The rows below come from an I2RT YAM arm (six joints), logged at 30 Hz.
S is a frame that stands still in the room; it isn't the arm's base.
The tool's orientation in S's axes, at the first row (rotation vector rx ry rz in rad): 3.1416 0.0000 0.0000
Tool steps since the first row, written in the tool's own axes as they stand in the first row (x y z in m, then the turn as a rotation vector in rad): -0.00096 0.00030 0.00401 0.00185 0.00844 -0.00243; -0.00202 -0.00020 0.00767 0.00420 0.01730 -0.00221; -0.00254 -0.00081 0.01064 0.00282 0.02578 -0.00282; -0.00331 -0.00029 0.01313 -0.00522 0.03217 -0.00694
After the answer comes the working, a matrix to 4 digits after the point.
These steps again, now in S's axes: -0.00096 -0.00030 -0.00401 0.00185 -0.00844 0.00243; -0.00202 0.00020 -0.00767 0.00420 -0.01730 0.00221; -0.00254 0.00081 -0.01064 0.00282 -0.02578 0.00282; -0.00331 0.00029 -0.01313 -0.00522 -0.03217 0.00694
The tool's axes in the first row as the columns of a matrix, in S's axes (rounded; the answer above uses it unrounded):
1.0000 0.0000 0.0000
0.0000 -1.0000 0.0000
0.0000 0.0000 -1.0000

